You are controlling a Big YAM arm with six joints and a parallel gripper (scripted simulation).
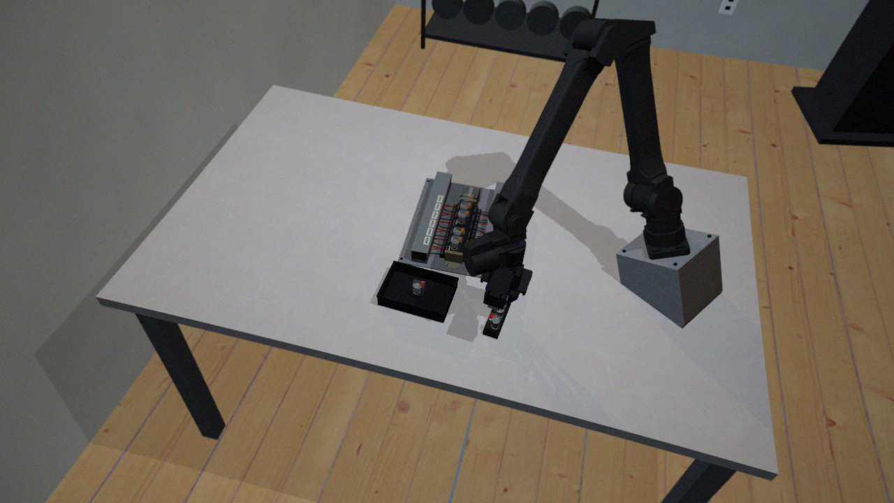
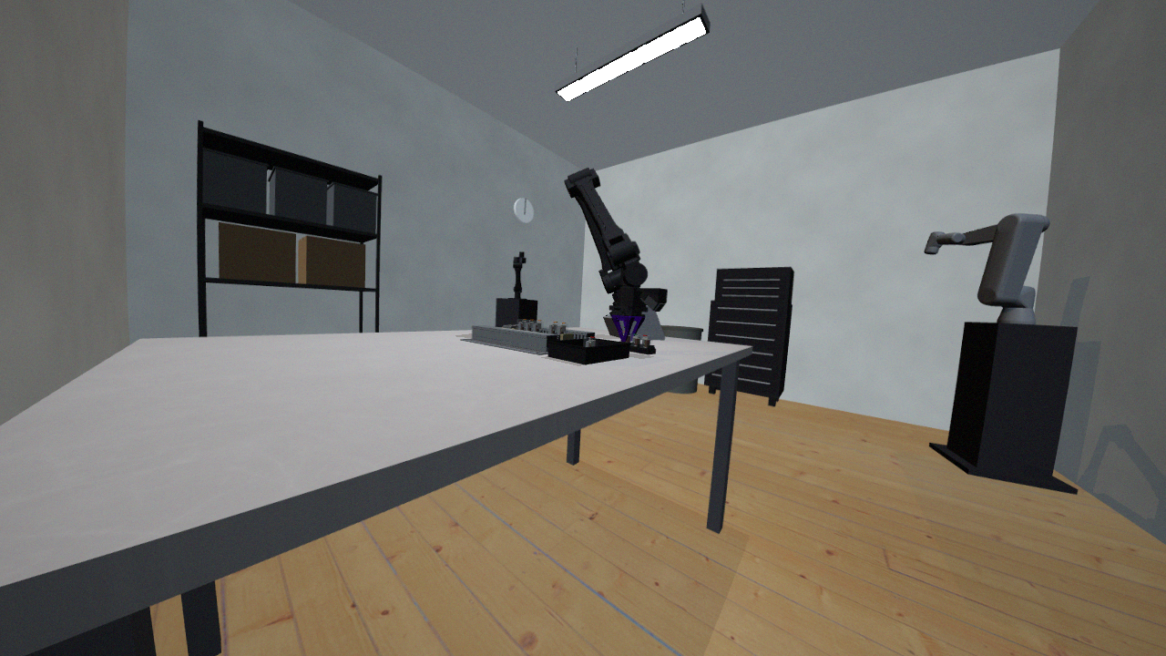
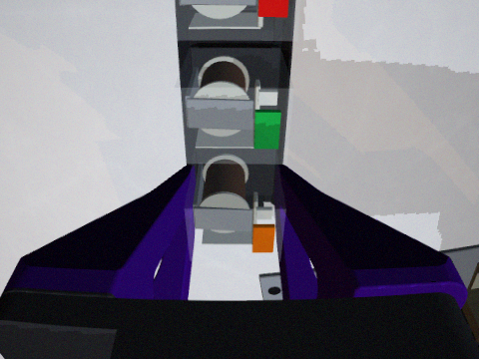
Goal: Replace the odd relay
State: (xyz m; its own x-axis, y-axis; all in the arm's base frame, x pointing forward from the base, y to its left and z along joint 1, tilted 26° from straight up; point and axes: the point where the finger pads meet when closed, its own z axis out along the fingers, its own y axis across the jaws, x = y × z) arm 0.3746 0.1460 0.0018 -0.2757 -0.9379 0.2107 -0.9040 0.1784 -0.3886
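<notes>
My gripper is now 100 mm short of the grey panel, 250 mm to the left of it and 30 mm above it.
</notes>
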